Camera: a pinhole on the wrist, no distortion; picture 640 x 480 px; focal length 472.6 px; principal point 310.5 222.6 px. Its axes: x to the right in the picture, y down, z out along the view. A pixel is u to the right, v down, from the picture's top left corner.
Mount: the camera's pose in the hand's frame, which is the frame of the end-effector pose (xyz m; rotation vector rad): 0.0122 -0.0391 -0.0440 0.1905 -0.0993 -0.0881
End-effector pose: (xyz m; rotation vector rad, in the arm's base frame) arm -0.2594 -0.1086 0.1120 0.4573 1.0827 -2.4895
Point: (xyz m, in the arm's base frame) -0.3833 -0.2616 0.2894
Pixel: 444 269
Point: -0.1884 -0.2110 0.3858
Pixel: 93 237
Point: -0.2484 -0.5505 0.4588
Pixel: 283 398
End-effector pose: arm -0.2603 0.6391 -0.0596 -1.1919 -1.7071 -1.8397
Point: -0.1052 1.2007 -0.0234
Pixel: 415 374
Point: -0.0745 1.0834 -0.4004
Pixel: 155 190
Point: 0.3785 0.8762 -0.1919
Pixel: outside the picture
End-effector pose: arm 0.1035 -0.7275 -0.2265 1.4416 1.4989 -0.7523
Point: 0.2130 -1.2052 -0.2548
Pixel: 172 373
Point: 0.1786 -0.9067 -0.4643
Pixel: 562 424
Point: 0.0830 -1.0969 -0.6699
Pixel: 560 246
